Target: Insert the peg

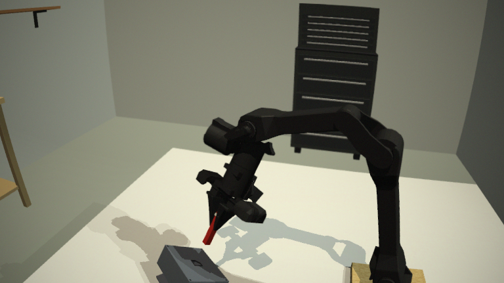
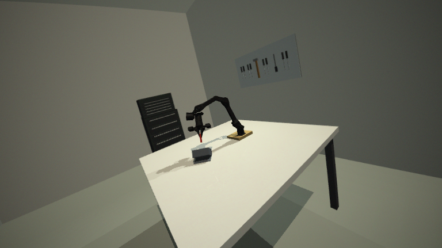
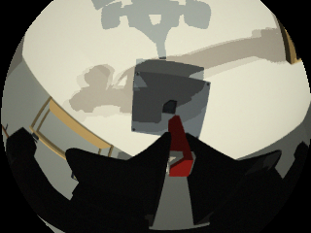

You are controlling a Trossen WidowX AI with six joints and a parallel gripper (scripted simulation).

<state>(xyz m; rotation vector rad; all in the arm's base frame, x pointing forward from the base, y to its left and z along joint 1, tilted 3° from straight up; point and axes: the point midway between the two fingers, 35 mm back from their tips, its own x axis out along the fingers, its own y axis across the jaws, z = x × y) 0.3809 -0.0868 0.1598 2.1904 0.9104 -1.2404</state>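
The grey sloped panel lies 50 mm ahead of my gripper tip, 40 mm to the left of it and 110 mm below it. From my gripper tip the other things lie so: red peg: 10 mm behind, 10 mm above.
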